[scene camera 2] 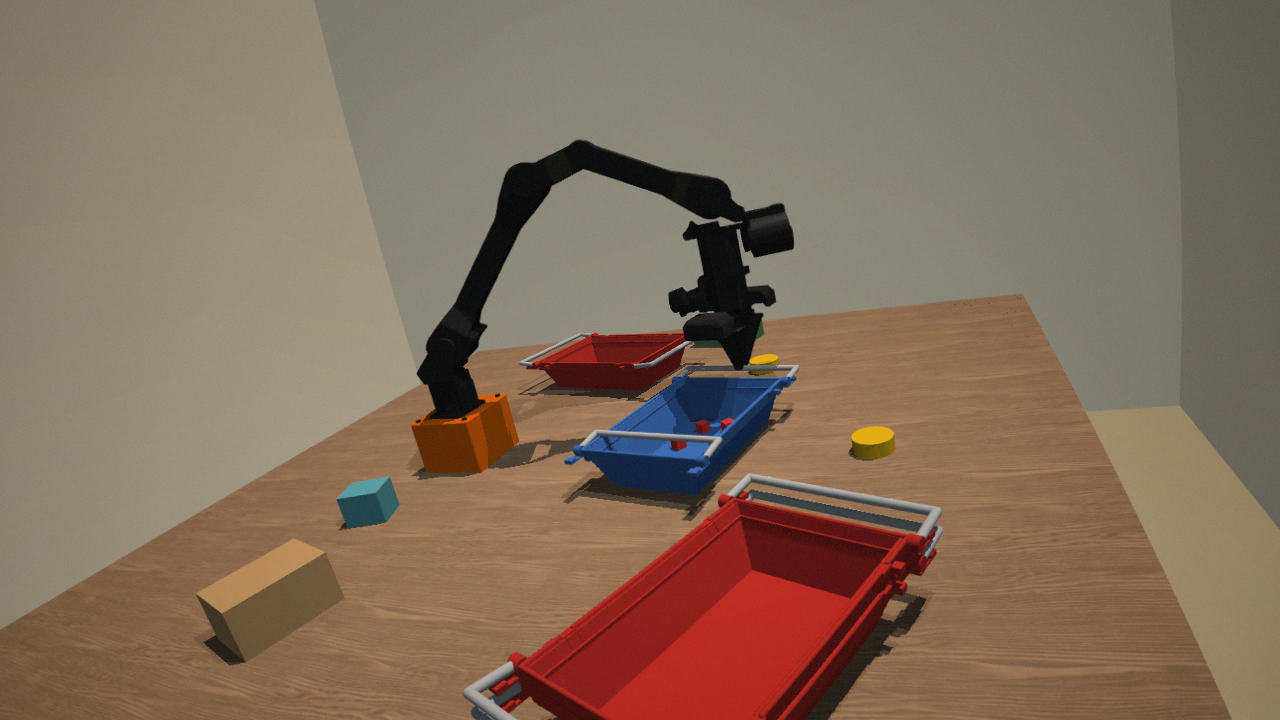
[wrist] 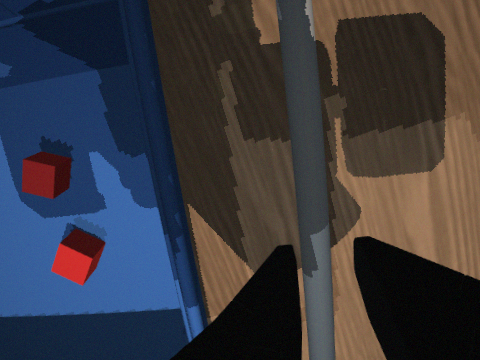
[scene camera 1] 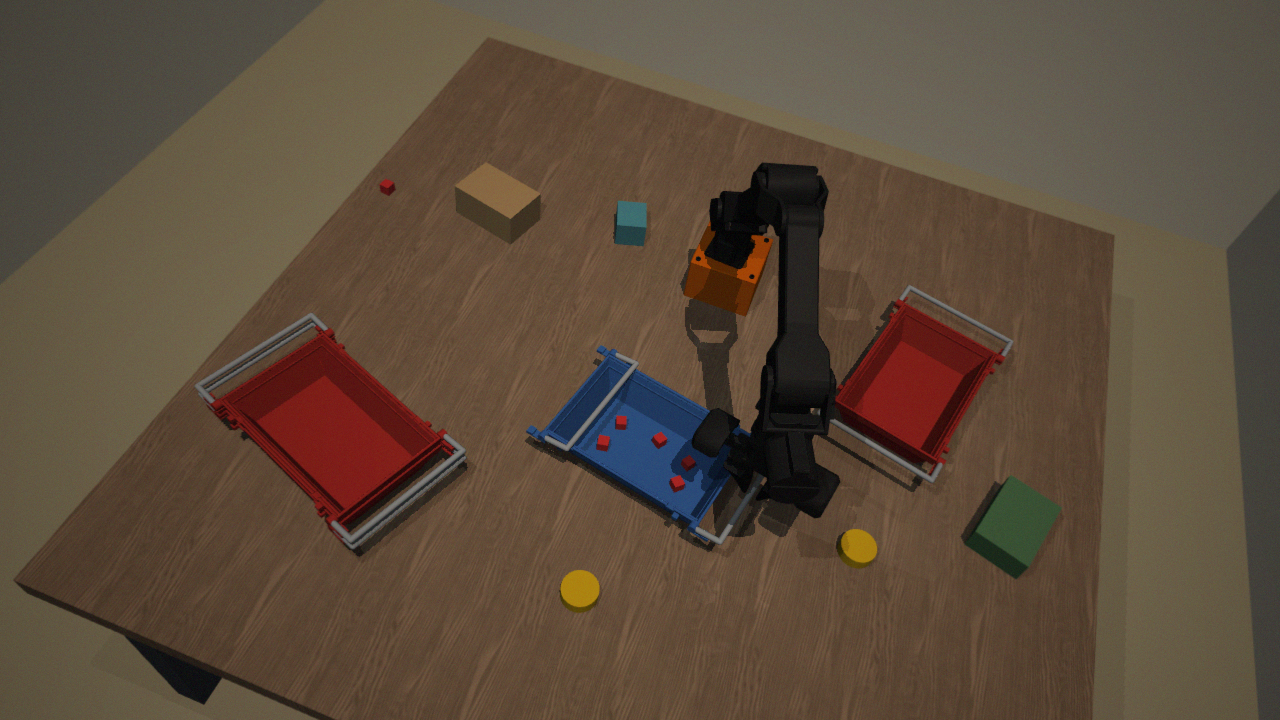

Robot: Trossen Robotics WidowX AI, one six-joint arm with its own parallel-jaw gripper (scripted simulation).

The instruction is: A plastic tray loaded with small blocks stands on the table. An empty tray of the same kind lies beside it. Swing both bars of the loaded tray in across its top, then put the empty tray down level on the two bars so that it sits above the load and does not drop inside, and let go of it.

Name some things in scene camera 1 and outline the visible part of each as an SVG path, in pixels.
The gripper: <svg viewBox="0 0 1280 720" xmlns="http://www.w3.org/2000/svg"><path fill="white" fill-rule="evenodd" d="M767 481L756 496L757 501L771 499L768 493ZM816 463L820 487L819 493L808 501L794 503L794 505L809 516L820 518L840 484L840 479L838 475ZM713 409L695 431L691 442L692 447L710 458L717 457L724 444L731 447L723 467L729 471L742 492L745 493L752 481L754 471L767 478L763 452L764 443L757 436L755 430L756 420L751 427L752 433L750 437L743 433L737 436L732 432L738 427L740 420L719 408Z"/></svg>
A red tray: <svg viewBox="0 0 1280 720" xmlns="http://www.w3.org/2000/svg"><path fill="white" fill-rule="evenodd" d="M908 285L893 306L898 309L896 314L890 313L888 318L891 320L844 386L841 384L838 386L837 390L840 393L836 395L835 407L839 409L843 422L910 462L920 463L927 461L933 467L927 475L838 420L830 419L830 423L929 483L933 483L946 462L945 459L940 457L941 453L947 454L950 450L946 445L949 443L956 427L988 373L991 375L994 373L993 363L1000 365L1013 344L1013 340ZM907 294L911 291L1007 344L997 354L905 303L908 299Z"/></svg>
